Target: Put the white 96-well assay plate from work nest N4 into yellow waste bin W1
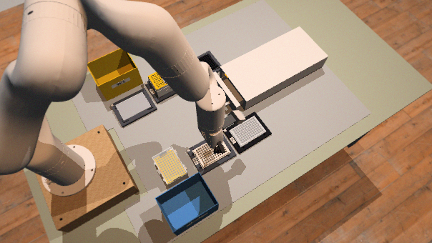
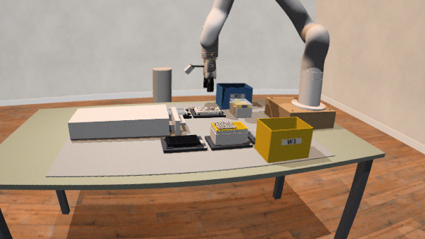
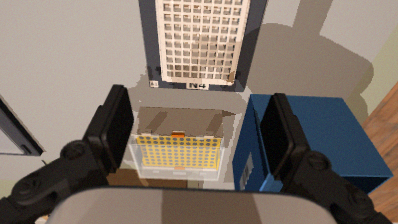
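Right now the cream plate is 120 mm below my hand. Also, from my hand: blue bin (210 mm behind, 100 mm to the right, 100 mm below); then work nest N4 (130 mm below); then drawer (330 mm ahead, 130 mm to the left, 110 mm below).
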